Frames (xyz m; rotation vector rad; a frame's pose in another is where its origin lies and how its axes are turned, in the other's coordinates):
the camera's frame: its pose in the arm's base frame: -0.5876 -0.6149 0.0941 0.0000 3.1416 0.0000
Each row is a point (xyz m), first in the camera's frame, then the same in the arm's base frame.
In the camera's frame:
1: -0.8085 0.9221 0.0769
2: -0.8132 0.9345 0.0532
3: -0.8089 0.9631 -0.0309
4: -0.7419 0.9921 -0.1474
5: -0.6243 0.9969 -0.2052
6: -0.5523 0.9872 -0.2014
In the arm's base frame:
1: 0.2209 0.3072 0.0172
2: 0.2256 0.3196 0.0409
3: 0.2213 0.3482 0.1250
4: 0.1543 0.3772 0.2415
5: 0.0367 0.3820 0.2993
6: -0.0353 0.3723 0.2955

